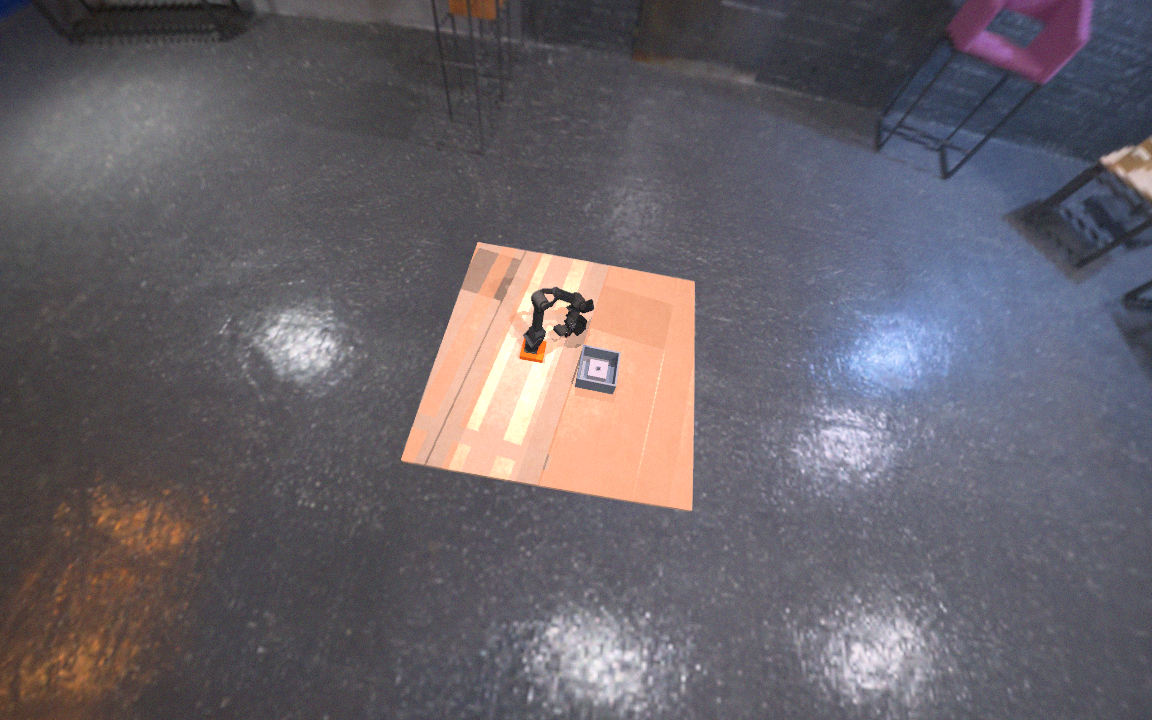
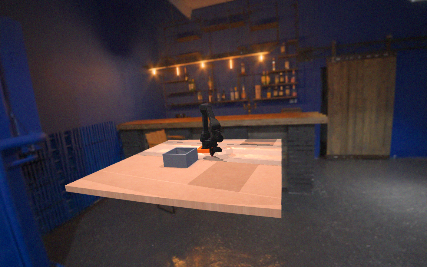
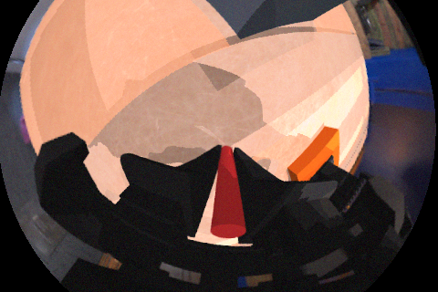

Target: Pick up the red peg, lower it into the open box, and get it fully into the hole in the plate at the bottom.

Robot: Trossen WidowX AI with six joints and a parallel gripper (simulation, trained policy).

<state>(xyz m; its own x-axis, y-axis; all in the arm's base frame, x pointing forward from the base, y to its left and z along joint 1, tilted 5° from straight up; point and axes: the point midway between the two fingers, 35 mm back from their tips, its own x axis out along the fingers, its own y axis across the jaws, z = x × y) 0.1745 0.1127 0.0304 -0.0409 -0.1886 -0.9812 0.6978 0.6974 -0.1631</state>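
The pale plate is 190 mm to the right of my gripper tip, 170 mm ahead of it and 40 mm above it. The rest, counted from my gripper tip: red peg: 30 mm above, 10 mm to the left; then grey-blue box: 190 mm to the right, 170 mm ahead, 20 mm above.
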